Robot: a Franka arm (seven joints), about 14 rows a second.
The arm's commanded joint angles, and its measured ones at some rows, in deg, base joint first. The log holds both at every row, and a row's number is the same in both.
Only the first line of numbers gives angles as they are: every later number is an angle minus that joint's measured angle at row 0.
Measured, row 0:
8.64, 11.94, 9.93, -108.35, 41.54, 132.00, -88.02
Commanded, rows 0 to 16:
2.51, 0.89, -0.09, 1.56, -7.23, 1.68, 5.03
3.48, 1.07, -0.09, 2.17, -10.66, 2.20, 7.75
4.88, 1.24, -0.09, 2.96, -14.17, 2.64, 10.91
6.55, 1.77, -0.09, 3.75, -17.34, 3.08, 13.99
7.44, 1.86, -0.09, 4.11, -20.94, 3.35, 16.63
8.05, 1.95, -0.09, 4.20, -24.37, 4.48, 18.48
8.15, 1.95, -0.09, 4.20, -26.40, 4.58, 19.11
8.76, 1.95, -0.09, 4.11, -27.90, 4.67, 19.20
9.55, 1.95, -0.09, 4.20, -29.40, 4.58, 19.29
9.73, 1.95, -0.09, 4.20, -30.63, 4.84, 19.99
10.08, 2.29, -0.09, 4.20, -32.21, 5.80, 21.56
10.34, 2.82, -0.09, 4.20, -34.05, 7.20, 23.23
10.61, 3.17, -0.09, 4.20, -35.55, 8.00, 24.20
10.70, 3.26, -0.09, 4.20, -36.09, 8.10, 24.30
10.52, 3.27, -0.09, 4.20, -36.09, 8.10, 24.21
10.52, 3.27, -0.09, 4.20, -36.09, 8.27, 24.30
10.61, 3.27, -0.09, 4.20, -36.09, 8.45, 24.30
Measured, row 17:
10.54, 2.77, -0.05, 3.20, -34.24, 7.87, 22.60
